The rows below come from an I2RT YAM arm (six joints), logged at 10 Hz.
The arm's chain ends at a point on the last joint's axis. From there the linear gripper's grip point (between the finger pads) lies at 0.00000 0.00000 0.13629 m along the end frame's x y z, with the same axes.
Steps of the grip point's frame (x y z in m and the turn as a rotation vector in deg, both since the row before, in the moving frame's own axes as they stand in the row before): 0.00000, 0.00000, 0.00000, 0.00, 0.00, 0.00; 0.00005, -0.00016, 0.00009, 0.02, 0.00, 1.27; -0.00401, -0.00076, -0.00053, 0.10, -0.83, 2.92; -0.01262, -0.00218, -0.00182, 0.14, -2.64, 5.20; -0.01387, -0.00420, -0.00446, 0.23, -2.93, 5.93; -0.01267, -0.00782, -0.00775, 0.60, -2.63, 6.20; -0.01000, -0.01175, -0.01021, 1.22, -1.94, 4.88; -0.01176, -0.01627, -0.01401, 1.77, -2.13, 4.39; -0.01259, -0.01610, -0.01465, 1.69, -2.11, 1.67; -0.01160, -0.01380, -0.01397, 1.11, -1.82, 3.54
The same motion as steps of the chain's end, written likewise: 0.00000, 0.00000, 0.00000, 0.00, 0.00, 0.00; 0.00005, -0.00011, 0.00009, 0.02, 0.00, 1.27; -0.00204, -0.00047, -0.00052, 0.10, -0.83, 2.92; -0.00637, -0.00156, -0.00168, 0.14, -2.64, 5.20; -0.00694, -0.00329, -0.00428, 0.23, -2.93, 5.93; -0.00651, -0.00606, -0.00760, 0.60, -2.63, 6.20; -0.00552, -0.00866, -0.01010, 1.22, -1.94, 4.88; -0.00686, -0.01187, -0.01385, 1.77, -2.13, 4.39; -0.00763, -0.01201, -0.01450, 1.69, -2.11, 1.67; -0.00736, -0.01103, -0.01388, 1.11, -1.82, 3.54
